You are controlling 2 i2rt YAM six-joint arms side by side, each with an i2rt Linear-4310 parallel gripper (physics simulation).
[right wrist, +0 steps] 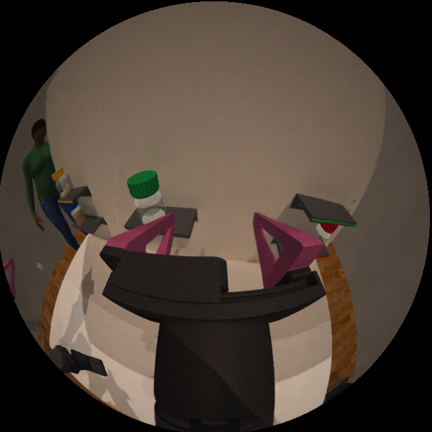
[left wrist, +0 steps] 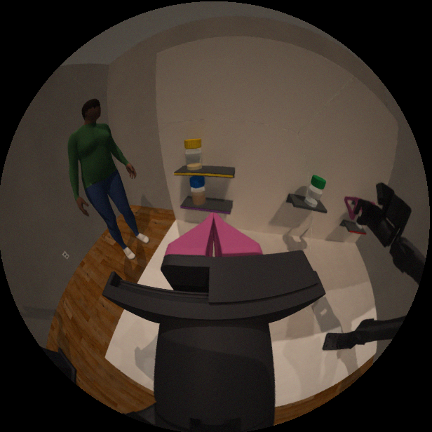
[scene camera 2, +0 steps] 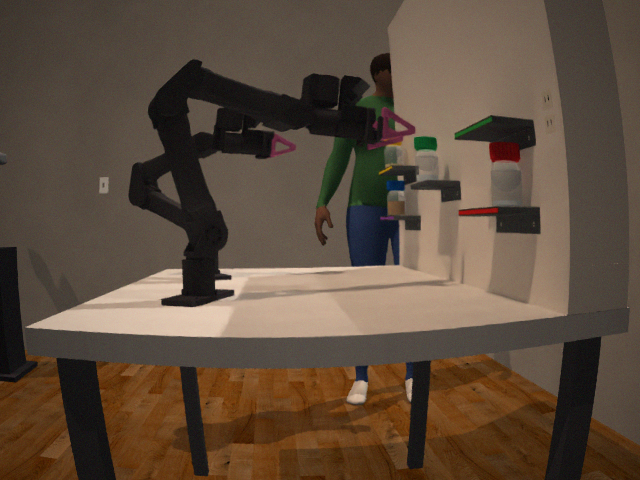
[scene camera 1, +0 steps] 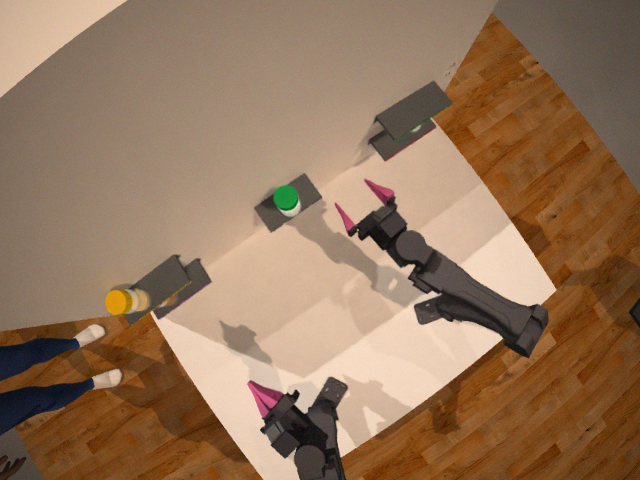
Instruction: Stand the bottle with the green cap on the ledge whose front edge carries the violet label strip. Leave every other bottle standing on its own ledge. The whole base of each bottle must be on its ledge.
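Seen in the pictures: left gripper, fingertip midpoint: (scene camera 2: 295,147) (scene camera 1: 248,381); right gripper, fingertip midpoint: (scene camera 2: 408,134) (scene camera 1: 349,191); left arm's base, origin of the base link: (scene camera 1: 323,406); right arm's base, origin of the base link: (scene camera 2: 199,299) (scene camera 1: 444,305).
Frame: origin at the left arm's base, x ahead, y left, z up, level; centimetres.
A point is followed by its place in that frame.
The green-capped bottle (scene camera 1: 286,198) {x 35.7, y -47.5, z 33.2 cm} (scene camera 2: 426,157) {x 34.3, y -49.8, z 28.3 cm} (left wrist: 315,191) (right wrist: 145,187) stands upright on the middle ledge (scene camera 1: 310,192) {x 33.6, y -53.5, z 22.7 cm} (scene camera 2: 448,184) {x 35.0, y -56.1, z 21.8 cm} (right wrist: 185,216). The ledge with the violet strip (scene camera 1: 200,276) {x 50.3, y -19.4, z 15.7 cm} (left wrist: 220,205) is the lower one of the pair at the left of the wall in the left wrist view. A blue-capped bottle (scene camera 2: 395,200) {x 54.1, y -11.6, z 20.3 cm} (left wrist: 198,190) stands on its left part. My right gripper (scene camera 1: 351,192) {x 24.3, y -56.0, z 31.9 cm} (scene camera 2: 407,134) {x 24.3, y -56.0, z 31.9 cm} (right wrist: 213,217) is open and empty, to the right of the green-capped bottle in scene camera 1. My left gripper (scene camera 1: 250,383) {x 22.9, y -8.7, z 34.5 cm} (scene camera 2: 294,147) {x 22.9, y -8.7, z 34.5 cm} (left wrist: 213,217) is shut and empty, well out from the wall.
A yellow-capped bottle (scene camera 1: 121,302) {x 54.5, y -9.9, z 40.2 cm} (left wrist: 193,152) stands on the yellow-strip ledge (scene camera 1: 165,279) {x 52.8, y -16.8, z 29.7 cm} (left wrist: 220,171), above the violet-strip ledge. A red-capped bottle (scene camera 2: 505,175) {x 17.0, y -89.8, z 20.7 cm} stands on the red-strip ledge (scene camera 2: 527,214) {x 17.3, y -94.2, z 14.5 cm}, under the green-strip ledge (scene camera 1: 413,111) {x 20.3, y -83.5, z 29.7 cm} (scene camera 2: 501,128) {x 17.3, y -89.5, z 28.5 cm}. A person (left wrist: 95,155) stands beyond the table.
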